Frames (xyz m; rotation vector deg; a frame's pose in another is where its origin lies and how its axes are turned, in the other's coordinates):
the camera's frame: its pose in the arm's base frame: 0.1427 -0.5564 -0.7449 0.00 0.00 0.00
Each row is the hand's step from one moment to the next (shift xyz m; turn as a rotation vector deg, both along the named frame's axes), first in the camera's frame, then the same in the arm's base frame.
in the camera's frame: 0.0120 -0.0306 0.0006 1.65 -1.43 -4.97
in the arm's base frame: 0.0120 -0.0306 0.0006 1.65 -1.43 -4.97
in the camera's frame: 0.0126 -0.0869 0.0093 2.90 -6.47 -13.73
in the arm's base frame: 0.0126 -0.0869 0.0093 2.90 -6.47 -13.73
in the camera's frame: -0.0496 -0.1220 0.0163 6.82 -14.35 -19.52
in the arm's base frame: -0.0496 -0.1220 0.0163 6.82 -14.35 -19.52
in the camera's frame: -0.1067 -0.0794 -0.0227 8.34 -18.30 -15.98
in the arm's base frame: -0.1067 -0.0794 -0.0227 8.34 -18.30 -15.98
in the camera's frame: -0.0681 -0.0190 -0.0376 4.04 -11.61 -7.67
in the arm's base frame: -0.0681 -0.0190 -0.0376 4.04 -11.61 -7.67
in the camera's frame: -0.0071 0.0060 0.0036 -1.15 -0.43 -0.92
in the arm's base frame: -0.0071 0.0060 0.0036 -1.15 -0.43 -0.92
